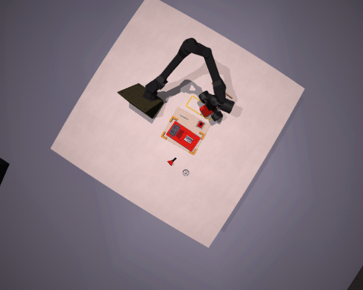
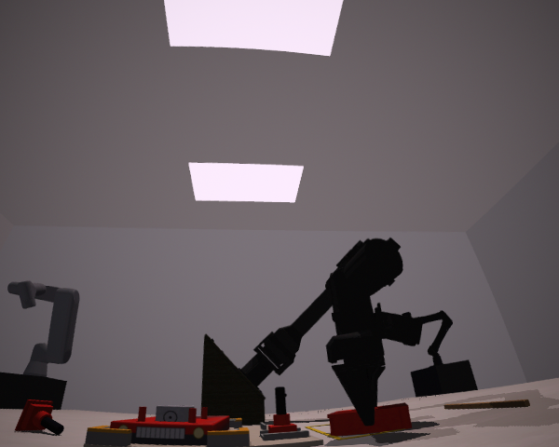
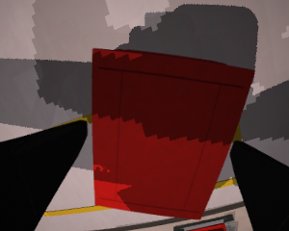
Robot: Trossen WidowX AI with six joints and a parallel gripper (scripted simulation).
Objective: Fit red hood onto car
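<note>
Right now my gripper tip is 20 mm past the grey engine block, 240 mm to the left of it and 10 mm below it. Round my gripper tip: grey holder: 110 mm to the right, 30 mm above; then red hood: 10 mm above; then wooden stick: 20 mm ahead, 160 mm to the left, 10 mm below.
</note>
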